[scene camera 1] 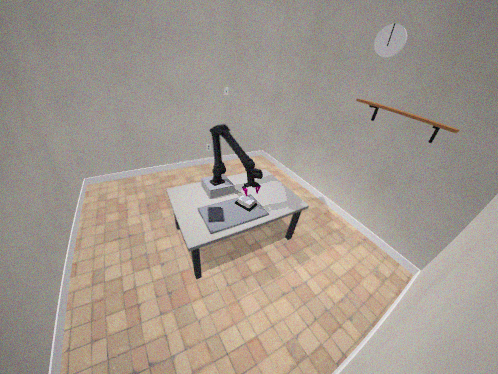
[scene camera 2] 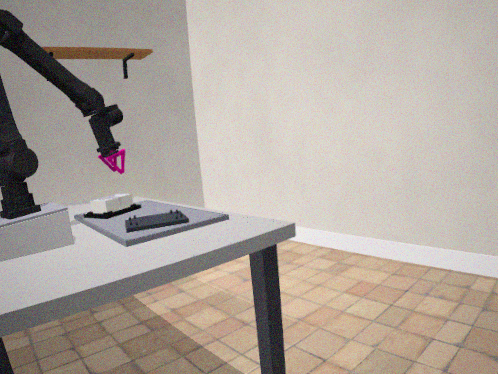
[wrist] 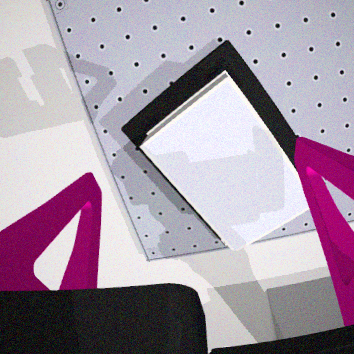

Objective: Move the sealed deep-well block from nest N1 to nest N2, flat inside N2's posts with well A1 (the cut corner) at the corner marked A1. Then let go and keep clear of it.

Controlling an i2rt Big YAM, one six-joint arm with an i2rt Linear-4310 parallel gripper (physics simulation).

My gripper (scene camera 2: 118,172) is open, with nothing in its grasp. Also in view: a white block (wrist: 214,148). Further things: a black nest (scene camera 2: 171,218), a black nest (wrist: 225,57) and a grey perforated plate (scene camera 1: 234,215).
My gripper is seen too in the wrist view (wrist: 193,165). The grey perforated plate shows as well in the wrist view (wrist: 121,62).
